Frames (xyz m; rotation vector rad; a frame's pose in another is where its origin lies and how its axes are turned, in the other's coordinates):
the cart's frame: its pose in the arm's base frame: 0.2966 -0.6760 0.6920 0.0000 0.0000 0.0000
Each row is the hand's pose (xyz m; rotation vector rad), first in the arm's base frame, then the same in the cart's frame.
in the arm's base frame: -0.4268 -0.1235 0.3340 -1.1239 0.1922 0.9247
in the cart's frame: -0.7234 0.5525 -0.3580 -1.1239 0.1922 0.9247
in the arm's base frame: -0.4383 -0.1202 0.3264 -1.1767 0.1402 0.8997
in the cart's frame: -0.7349 0.5558 -0.3656 -1.1767 0.1402 0.8997
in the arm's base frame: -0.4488 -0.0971 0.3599 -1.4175 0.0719 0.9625
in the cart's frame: -0.7454 0.5789 -0.3321 -1.4175 0.0719 0.9625
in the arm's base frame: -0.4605 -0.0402 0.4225 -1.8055 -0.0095 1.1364
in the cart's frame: -0.7571 0.6358 -0.2695 -1.8055 -0.0095 1.1364
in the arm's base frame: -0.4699 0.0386 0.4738 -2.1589 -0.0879 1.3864
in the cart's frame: -0.7665 0.7146 -0.2182 -2.1589 -0.0879 1.3864
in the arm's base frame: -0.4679 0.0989 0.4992 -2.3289 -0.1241 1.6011
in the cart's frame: -0.7645 0.7749 -0.1928 -2.3289 -0.1241 1.6011
